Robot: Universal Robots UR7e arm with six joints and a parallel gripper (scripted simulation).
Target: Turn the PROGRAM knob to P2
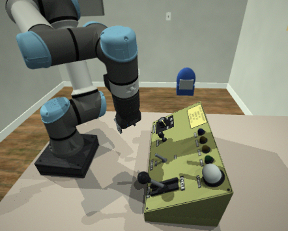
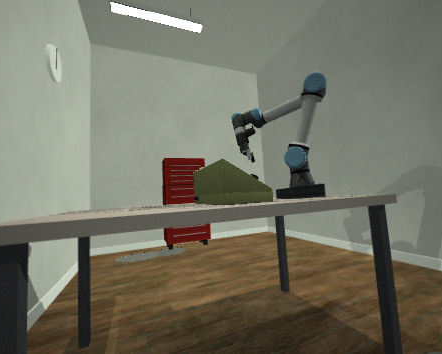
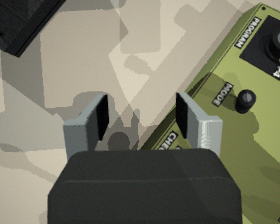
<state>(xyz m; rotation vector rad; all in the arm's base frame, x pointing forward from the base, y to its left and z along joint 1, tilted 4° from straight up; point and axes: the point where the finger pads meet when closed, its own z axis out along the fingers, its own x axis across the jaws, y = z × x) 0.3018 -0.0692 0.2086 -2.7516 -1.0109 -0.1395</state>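
My gripper is now 140 mm above the mode knob, 130 mm short of it and 110 mm to the right of it. Round my hand: olive console (170 mm below, 170 mm ahead, 40 mm to the left); then check toggle (150 mm below, 130 mm ahead, 10 mm to the right); then ball-handled lever (140 mm below, 130 mm to the right, 100 mm ahead).
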